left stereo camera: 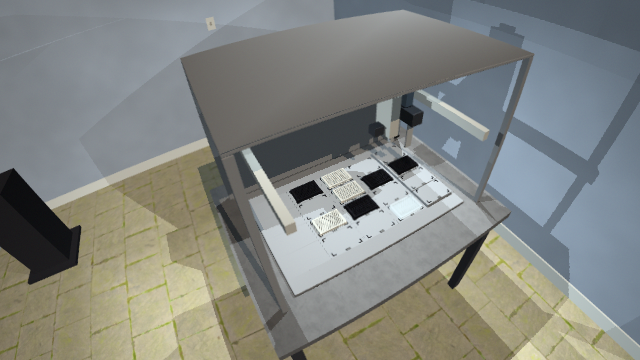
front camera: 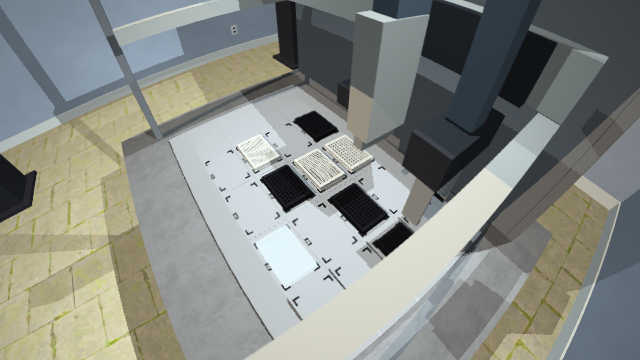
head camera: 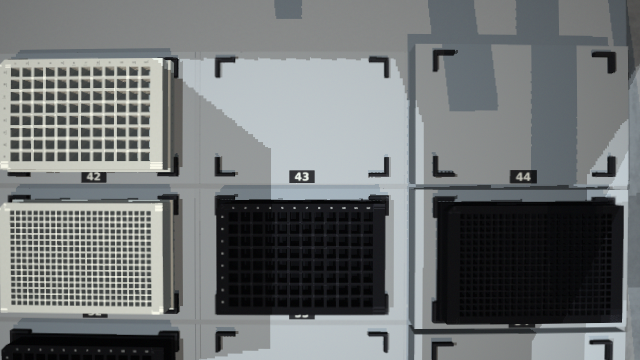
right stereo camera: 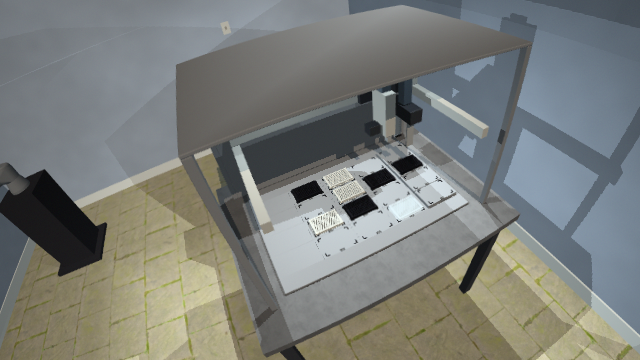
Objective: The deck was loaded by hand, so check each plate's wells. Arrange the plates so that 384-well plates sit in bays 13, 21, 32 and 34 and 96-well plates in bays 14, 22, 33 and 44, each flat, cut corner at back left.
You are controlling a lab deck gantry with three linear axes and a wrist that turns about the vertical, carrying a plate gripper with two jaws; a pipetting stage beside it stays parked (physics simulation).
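Frame: origin at the robot's base, x back, y left, z down, level; metres.
Seen in the pictures: gripper, fingertip midpoint: [left stereo camera: 401, 141] [front camera: 424, 206] [right stereo camera: 403, 140]; robot's base, link origin: [left stereo camera: 333, 255] [front camera: 206, 163] [right stereo camera: 327, 255].
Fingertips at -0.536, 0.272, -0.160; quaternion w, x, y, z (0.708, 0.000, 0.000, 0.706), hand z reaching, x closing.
Offsets run from my fingertips to a thing's top centre, as dx, dy, dz. "*": to the spot under its first point.
My gripper [front camera: 422, 212] [left stereo camera: 407, 145] [right stereo camera: 409, 143] hangs empty above the deck's right rear, near bays 34 and 44. It looks open; its far jaw is hidden. In the head view a white 96-well plate @(+0.308, +0.092, +0.146) [head camera: 80, 114] is in bay 42, a white 384-well plate @(+0.308, -0.015, +0.146) [head camera: 80, 257] in 32, a black 96-well plate @(+0.144, -0.015, +0.146) [head camera: 300, 257] in 33, and a black 384-well plate @(-0.020, -0.015, +0.131) [head camera: 535, 265] in 34. A black plate @(+0.308, -0.122, +0.146) [front camera: 286, 186] [head camera: 85, 350] is in 22. A white plate @(+0.472, -0.122, +0.146) [front camera: 258, 152] is in 21, a clear plate @(+0.144, -0.229, +0.146) [front camera: 286, 255] in 13, a black plate @(+0.472, +0.092, +0.146) [front camera: 316, 125] in 41.
Bay 43 @(* +0.143, +0.090, +0.160) [head camera: 302, 120] and bay 44 @(* -0.012, +0.069, +0.146) [head camera: 512, 145] hold no plate. Bay 44 lies on a raised strip at the right. The pipetting stage [front camera: 387, 75] stands left of the gripper. A pale frame beam [front camera: 450, 225] crosses the front view and hides the deck's right part.
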